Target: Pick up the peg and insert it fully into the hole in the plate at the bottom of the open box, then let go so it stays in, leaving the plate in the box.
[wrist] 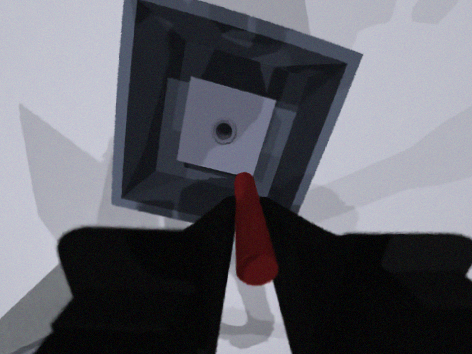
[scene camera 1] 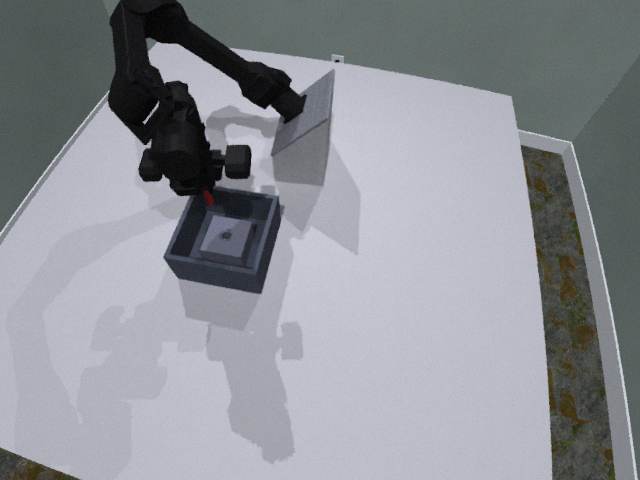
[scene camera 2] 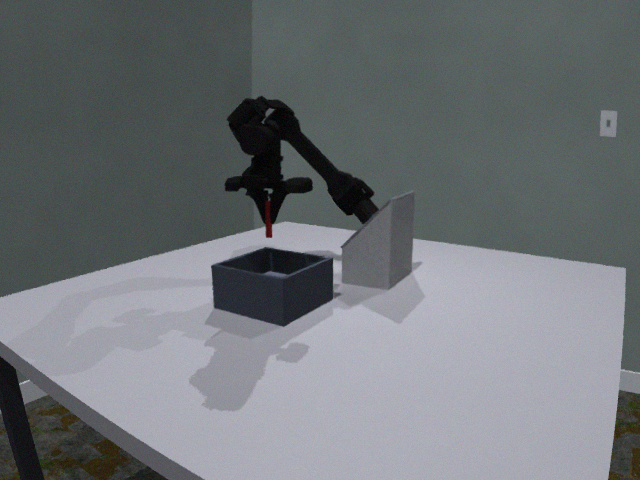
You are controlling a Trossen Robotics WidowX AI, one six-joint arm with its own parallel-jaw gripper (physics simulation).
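Frame: origin at the arm's base, x ahead, y left, z up, level; metres.
Where they show: gripper, fingertip midpoint: (wrist: 246, 204) (scene camera 1: 206, 192) (scene camera 2: 269, 223); arm's base at its link origin: (scene camera 1: 295, 109) (scene camera 2: 375, 222).
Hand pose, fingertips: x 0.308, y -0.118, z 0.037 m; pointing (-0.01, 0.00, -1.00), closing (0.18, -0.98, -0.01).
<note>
Things, the pixels of their top centre, and the offset from my fingertips. Level surfaces: height alone.
- red peg at its top centre: (wrist: 256, 270) (scene camera 1: 200, 175) (scene camera 2: 268, 201) dz +0.050, dx +0.002, dy +0.000 m
- dark blue-grey box at its top centre: (wrist: 221, 137) (scene camera 1: 223, 225) (scene camera 2: 273, 261) dz -0.078, dx +0.021, dy +0.023 m
- pale square plate at its top centre: (wrist: 223, 131) (scene camera 1: 226, 234) (scene camera 2: 273, 277) dz -0.115, dx +0.021, dy +0.023 m
- white table at its surface level: dz -0.176 m
A red peg (scene camera 1: 208, 197) (scene camera 2: 268, 219) (wrist: 252, 230) is held nearly upright, its lower end above the box rim in scene camera 2. My gripper (scene camera 2: 267, 219) (wrist: 246, 204) is shut on the peg, above the back part of the open box; its fingertips are hidden in scene camera 1. The dark blue-grey box (scene camera 1: 222, 277) (scene camera 2: 248, 295) (wrist: 120, 100) stands on the table. The pale square plate (scene camera 1: 214, 245) (wrist: 200, 110) lies on its bottom, with a round hole (scene camera 1: 226, 235) (wrist: 224, 131) near its middle. In the wrist view the peg's far end appears over the plate's near edge, apart from the hole.
A grey wedge-shaped block (scene camera 1: 299, 166) (scene camera 2: 367, 263) stands behind and to the right of the box, close to the arm's base. The white table (scene camera 1: 423, 289) (scene camera 2: 439, 361) carries the box and the block. The arm's shadows fall across the table.
</note>
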